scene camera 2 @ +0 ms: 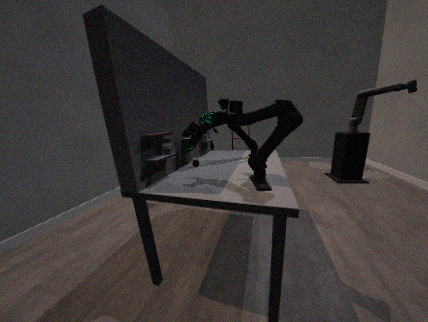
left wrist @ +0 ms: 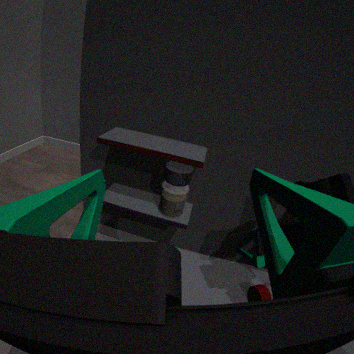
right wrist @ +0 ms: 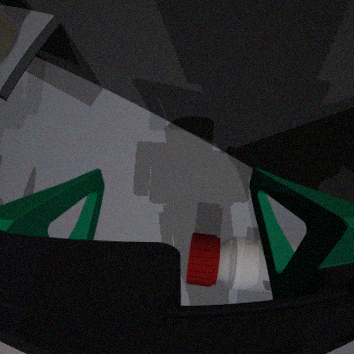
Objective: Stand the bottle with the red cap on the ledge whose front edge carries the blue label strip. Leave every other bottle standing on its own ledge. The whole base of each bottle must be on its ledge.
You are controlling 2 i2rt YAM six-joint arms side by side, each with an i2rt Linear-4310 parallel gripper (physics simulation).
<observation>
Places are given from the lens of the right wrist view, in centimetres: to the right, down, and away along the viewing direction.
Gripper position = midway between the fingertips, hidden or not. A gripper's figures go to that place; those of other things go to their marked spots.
my right gripper (right wrist: pixel 176 176): 0, 0, 13
red-capped bottle (right wrist: pixel 238 263): 6, 8, 18
wall panel (right wrist: pixel 264 89): 4, -4, 10
The marked spots on the wall panel and the red-capped bottle are 15 cm apart.
</observation>
